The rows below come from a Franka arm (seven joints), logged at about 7 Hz.
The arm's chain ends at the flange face. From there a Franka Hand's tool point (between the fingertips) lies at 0.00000 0.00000 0.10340 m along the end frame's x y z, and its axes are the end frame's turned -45 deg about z.
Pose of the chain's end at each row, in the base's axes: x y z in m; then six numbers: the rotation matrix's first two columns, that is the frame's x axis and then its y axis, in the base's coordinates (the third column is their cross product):
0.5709, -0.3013, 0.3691, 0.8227, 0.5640, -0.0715, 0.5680, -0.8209, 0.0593
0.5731, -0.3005, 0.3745, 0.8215, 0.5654, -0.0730, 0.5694, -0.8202, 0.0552
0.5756, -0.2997, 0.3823, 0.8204, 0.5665, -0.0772, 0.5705, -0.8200, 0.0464
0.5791, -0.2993, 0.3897, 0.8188, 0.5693, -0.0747, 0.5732, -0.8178, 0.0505
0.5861, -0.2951, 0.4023, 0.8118, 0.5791, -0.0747, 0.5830, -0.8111, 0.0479
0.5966, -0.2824, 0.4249, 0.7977, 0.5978, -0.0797, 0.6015, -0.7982, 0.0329
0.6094, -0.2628, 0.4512, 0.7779, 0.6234, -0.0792, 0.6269, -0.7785, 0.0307
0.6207, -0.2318, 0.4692, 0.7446, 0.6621, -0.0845, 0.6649, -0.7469, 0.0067
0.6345, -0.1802, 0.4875, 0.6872, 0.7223, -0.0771, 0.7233, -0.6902, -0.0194
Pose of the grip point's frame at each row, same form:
0.5683, -0.3105, 0.2661, 0.1801, 0.9793, -0.0925, 0.9834, -0.1817, -0.0086
0.5701, -0.3095, 0.2715, 0.1783, 0.9798, -0.0907, 0.9835, -0.1802, -0.0126
0.5718, -0.3082, 0.2793, 0.1767, 0.9804, -0.0874, 0.9835, -0.1793, -0.0218
0.5758, -0.3080, 0.2867, 0.1737, 0.9808, -0.0885, 0.9843, -0.1757, -0.0171
0.5827, -0.3036, 0.2993, 0.1618, 0.9830, -0.0867, 0.9863, -0.1640, -0.0190
0.5921, -0.2901, 0.3219, 0.1387, 0.9871, -0.0796, 0.9894, -0.1417, -0.0331
0.6050, -0.2704, 0.3482, 0.1068, 0.9913, -0.0777, 0.9933, -0.1097, -0.0343
0.6146, -0.2381, 0.3662, 0.0564, 0.9963, -0.0645, 0.9967, -0.0600, -0.0550
0.6275, -0.1846, 0.3844, -0.0255, 0.9988, -0.0408, 0.9974, 0.0227, -0.0682

